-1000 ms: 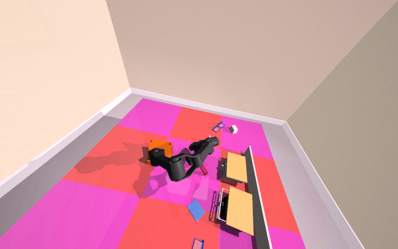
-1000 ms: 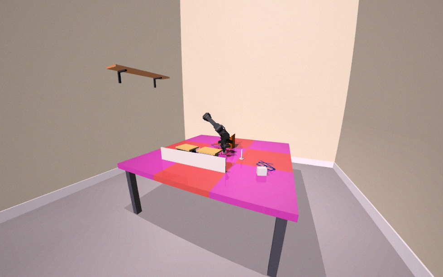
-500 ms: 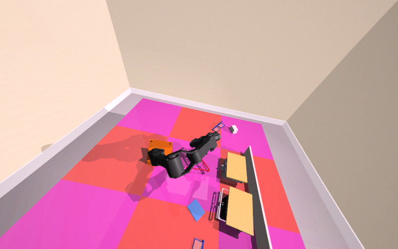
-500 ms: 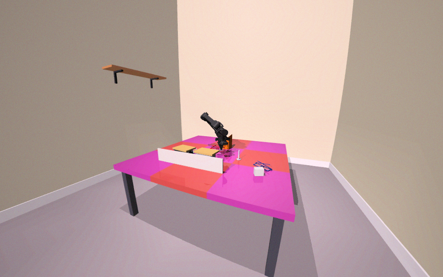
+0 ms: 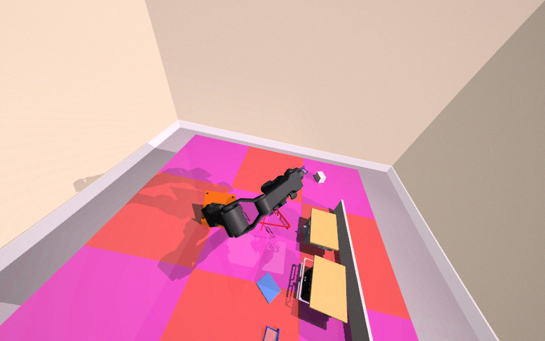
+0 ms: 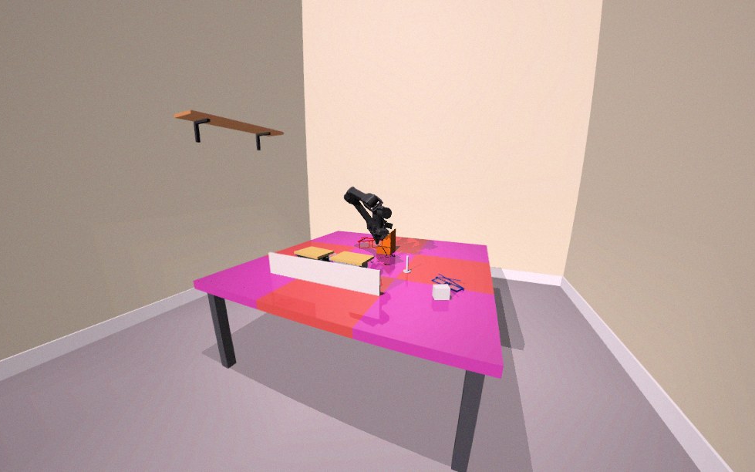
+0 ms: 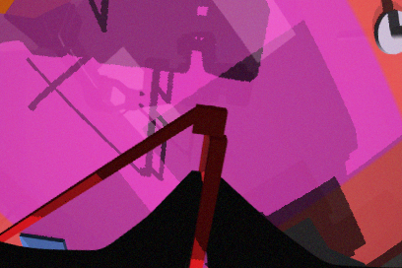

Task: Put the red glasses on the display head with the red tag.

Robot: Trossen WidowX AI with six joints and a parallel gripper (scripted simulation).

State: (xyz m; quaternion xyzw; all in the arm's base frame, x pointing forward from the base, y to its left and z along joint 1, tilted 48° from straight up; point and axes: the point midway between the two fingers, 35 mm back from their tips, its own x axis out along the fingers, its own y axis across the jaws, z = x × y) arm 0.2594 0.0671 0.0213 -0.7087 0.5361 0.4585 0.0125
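My gripper tip is now 19 cm to the right of the stand, 9 cm above it and 7 cm short of it. Also, from my gripper tip: white wall 34 cm ahead, 17 cm to the right, 6 cm below; blue card 28 cm to the right, 11 cm below, 1 cm ahead; white block 37 cm to the left, 31 cm ahead, 9 cm below.
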